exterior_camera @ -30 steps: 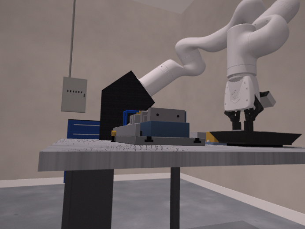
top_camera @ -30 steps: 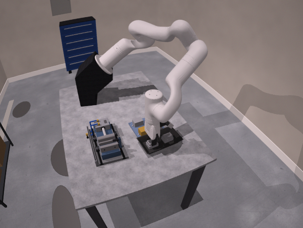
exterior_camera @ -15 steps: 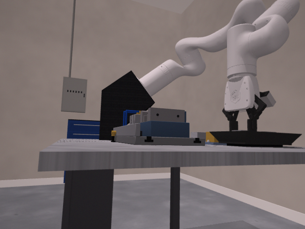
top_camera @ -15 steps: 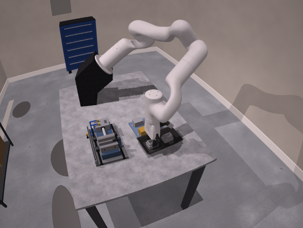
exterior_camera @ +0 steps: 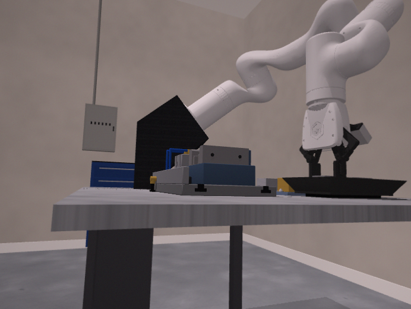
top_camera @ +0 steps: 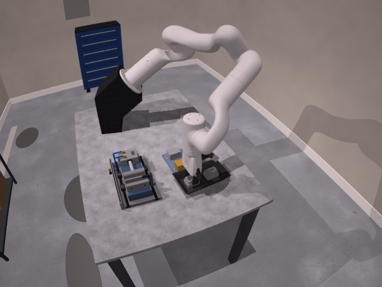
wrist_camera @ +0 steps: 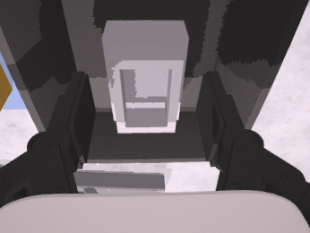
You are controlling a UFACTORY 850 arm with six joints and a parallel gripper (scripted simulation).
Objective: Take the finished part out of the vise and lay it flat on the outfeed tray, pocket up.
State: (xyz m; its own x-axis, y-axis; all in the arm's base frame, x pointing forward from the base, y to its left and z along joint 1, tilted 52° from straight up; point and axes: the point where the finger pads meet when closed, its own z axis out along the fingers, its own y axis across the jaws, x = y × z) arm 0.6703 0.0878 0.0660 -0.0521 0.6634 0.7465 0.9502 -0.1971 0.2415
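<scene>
The yellow block lies 12 cm behind my hand and 3 cm below it. Also, from my hand: vise 12 cm behind, 24 cm to the right, 2 cm below.
</scene>
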